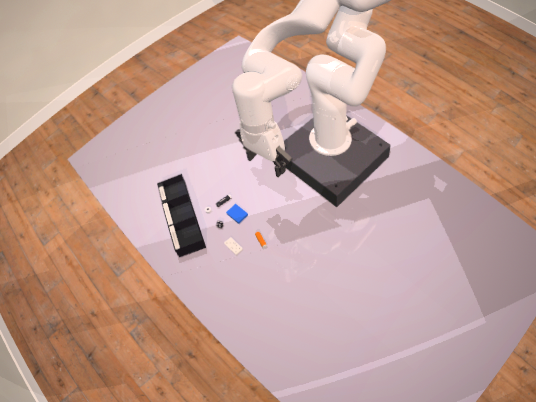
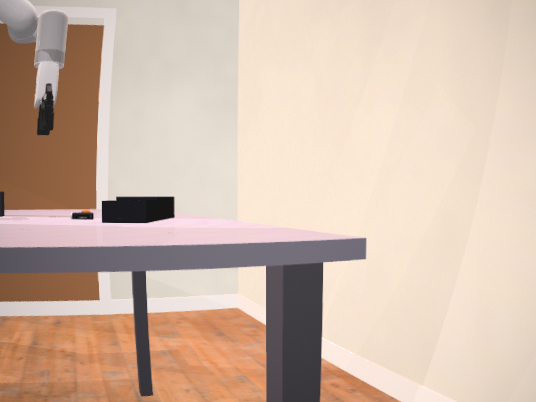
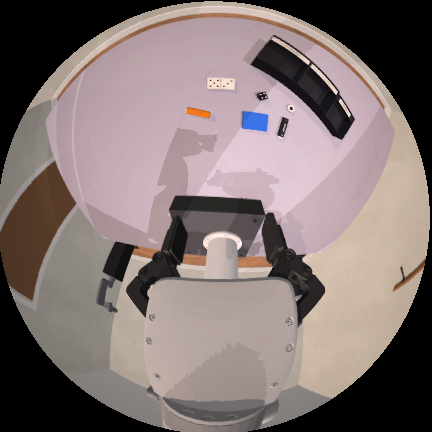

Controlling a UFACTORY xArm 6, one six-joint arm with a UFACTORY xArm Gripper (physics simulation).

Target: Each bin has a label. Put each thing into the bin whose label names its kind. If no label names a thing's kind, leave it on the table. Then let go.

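Seen in the pictures: gripper, fingertip midpoint: (image 1: 266, 165) (image 2: 44, 132) (image 3: 222, 223); arm's base, origin of the base link: (image 1: 330, 139) (image 3: 222, 242).
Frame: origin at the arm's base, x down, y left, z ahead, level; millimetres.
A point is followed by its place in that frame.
A black three-compartment bin row (image 1: 192, 250) {x 47, y -3, z 518 mm} (image 2: 125, 212) {x 41, y -244, z 444 mm} (image 3: 280, 80) {x 49, y -53, z 459 mm} has white labels (image 1: 174, 237) {x 18, y -55, z 538 mm} (image 3: 291, 50), too small to read. Beside it on the table lie a black cylinder-like piece (image 1: 223, 200) {x 47, y -77, z 354 mm} (image 2: 82, 216) {x 54, y -86, z 355 mm} (image 3: 283, 128) {x 46, y -79, z 352 mm}, a small white ring-like piece (image 1: 205, 210) {x 52, y -89, z 413 mm} (image 3: 288, 108) {x 52, y -82, z 402 mm}, a blue block (image 1: 237, 213) {x 50, y -15, z 349 mm} (image 3: 255, 121) {x 50, y -19, z 348 mm}, a black die (image 1: 219, 224) {x 44, y -17, z 411 mm} (image 3: 262, 95) {x 44, y -21, z 408 mm}, a white domino (image 1: 233, 246) {x 52, y 62, z 421 mm} (image 3: 221, 83) {x 53, y 57, z 419 mm} and an orange stick (image 1: 260, 239) {x 47, y 97, z 353 mm} (image 2: 86, 211) {x 48, y 93, z 354 mm} (image 3: 198, 113) {x 46, y 93, z 348 mm}. My gripper (image 1: 265, 165) {x -136, y 35, z 252 mm} (image 2: 44, 133) {x -136, y 35, z 252 mm} (image 3: 222, 223) {x -136, y 35, z 252 mm} is open and empty, high above the table, away from the pieces.
The arm's dark base block (image 1: 345, 172) {x -1, y 119, z 53 mm} (image 3: 217, 205) {x 22, y 32, z 136 mm} stands on the pale table (image 1: 370, 300) {x 60, y 430, z 252 mm} (image 2: 220, 235) {x 60, y -560, z 548 mm} (image 3: 125, 110) {x 60, y 275, z 380 mm}, on the opposite side of the pieces from the bins. The bins stand near a table edge.
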